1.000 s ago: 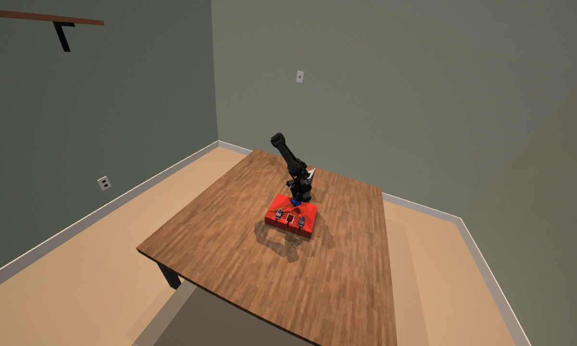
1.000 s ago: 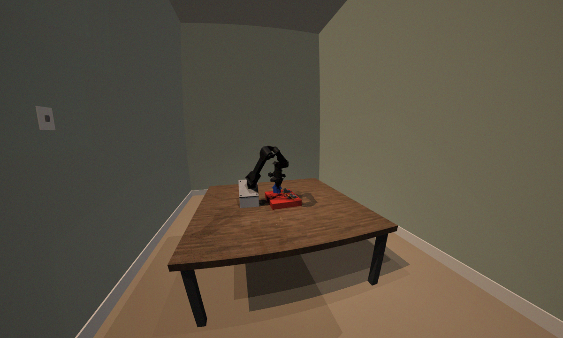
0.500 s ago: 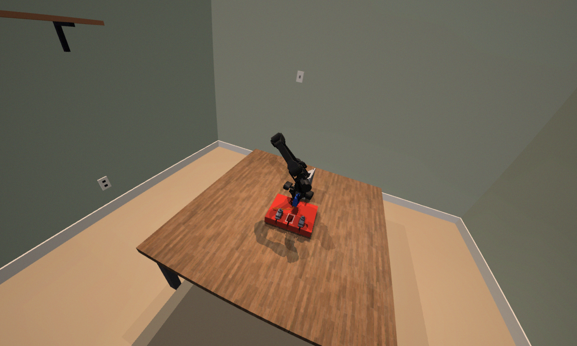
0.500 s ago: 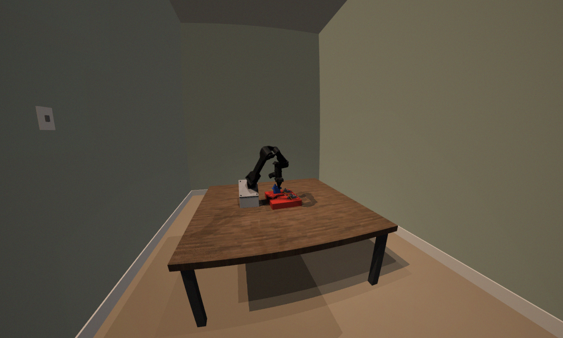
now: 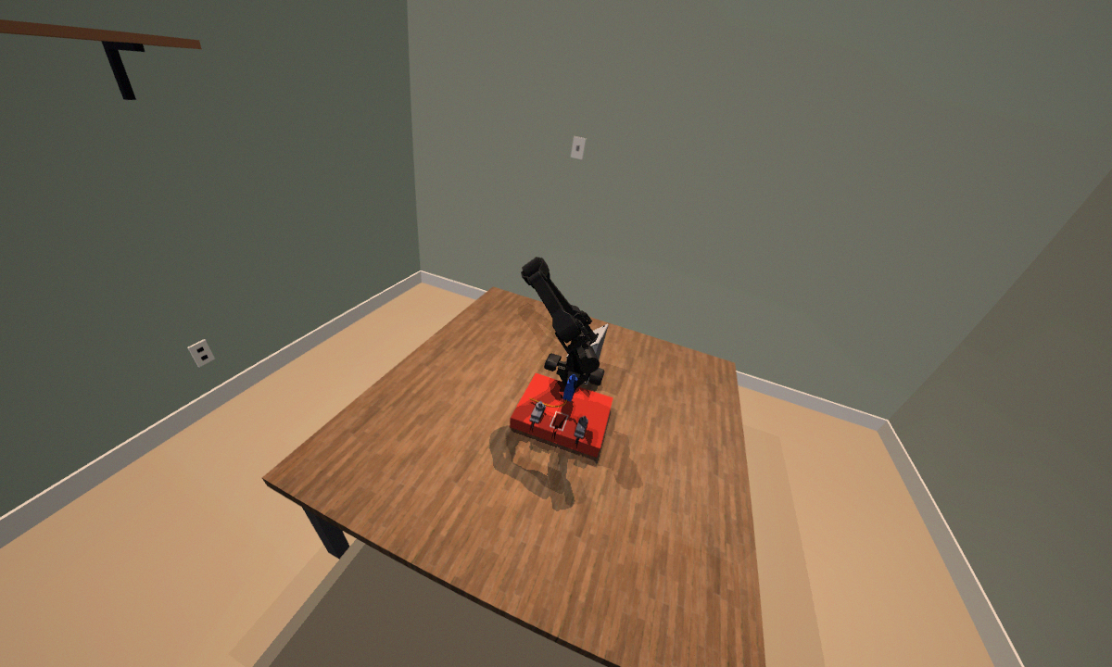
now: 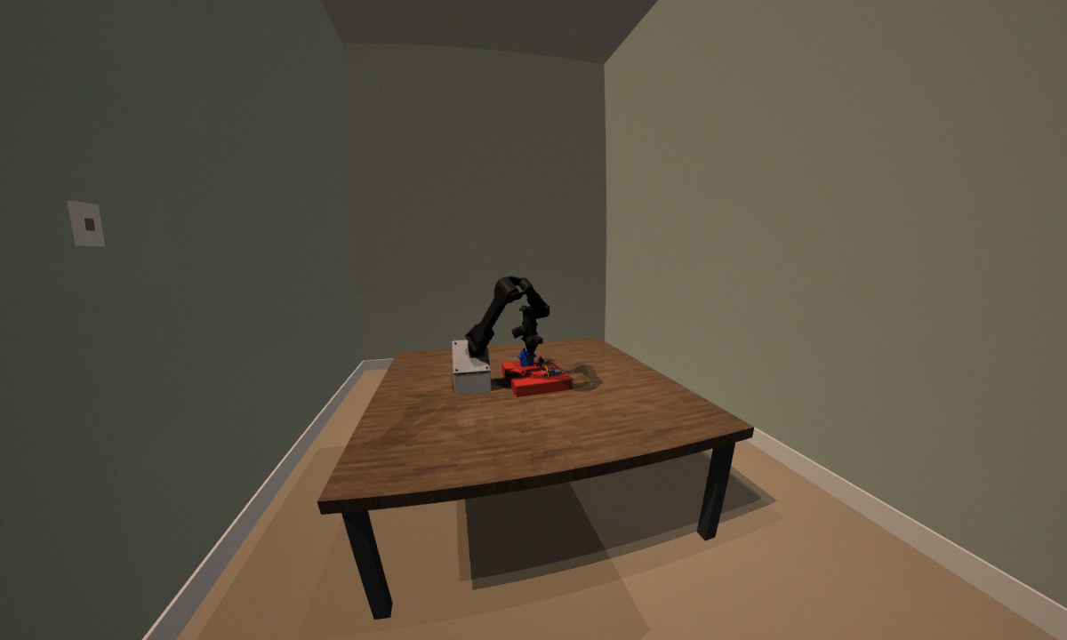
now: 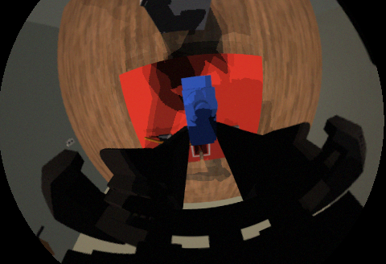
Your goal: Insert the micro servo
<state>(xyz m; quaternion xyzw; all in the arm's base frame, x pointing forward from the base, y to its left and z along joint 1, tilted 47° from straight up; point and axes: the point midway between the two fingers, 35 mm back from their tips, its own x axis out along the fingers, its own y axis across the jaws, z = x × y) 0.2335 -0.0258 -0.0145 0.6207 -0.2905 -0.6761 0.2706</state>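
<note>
My gripper tip is 10 cm above the red deck and 2 cm past it.
</note>
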